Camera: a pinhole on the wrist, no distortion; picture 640 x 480 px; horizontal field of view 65.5 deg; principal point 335.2 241.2 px. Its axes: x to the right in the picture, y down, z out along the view. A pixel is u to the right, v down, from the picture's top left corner.
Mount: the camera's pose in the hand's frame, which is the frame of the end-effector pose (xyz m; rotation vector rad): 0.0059 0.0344 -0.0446 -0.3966 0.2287 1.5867
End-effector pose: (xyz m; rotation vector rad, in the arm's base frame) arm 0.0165 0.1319 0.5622 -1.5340 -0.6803 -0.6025
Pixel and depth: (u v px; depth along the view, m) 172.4 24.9 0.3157
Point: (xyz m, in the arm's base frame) 0.1347 0.4340 0.5729
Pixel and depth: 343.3 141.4 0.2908
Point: 0.1451 0.3539 0.4634
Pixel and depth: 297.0 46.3 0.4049
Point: 0.2146 0.4869 0.5062
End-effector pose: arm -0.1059 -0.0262 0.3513 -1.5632 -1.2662 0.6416
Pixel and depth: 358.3 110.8 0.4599
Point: -0.3098 0.1865 0.0053
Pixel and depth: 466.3 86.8 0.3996
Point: -0.2099 0.1648 -0.0101
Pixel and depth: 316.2 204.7 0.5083
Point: -0.3919 0.1230 -0.0076
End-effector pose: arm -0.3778 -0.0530 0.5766 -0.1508 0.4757 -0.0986
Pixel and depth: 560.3 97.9 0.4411
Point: -0.1478 0.3612 0.7337
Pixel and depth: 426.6 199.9 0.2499
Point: -0.2913 0.1387 0.6967
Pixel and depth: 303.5 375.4 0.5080
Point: -0.3365 0.2102 0.9975
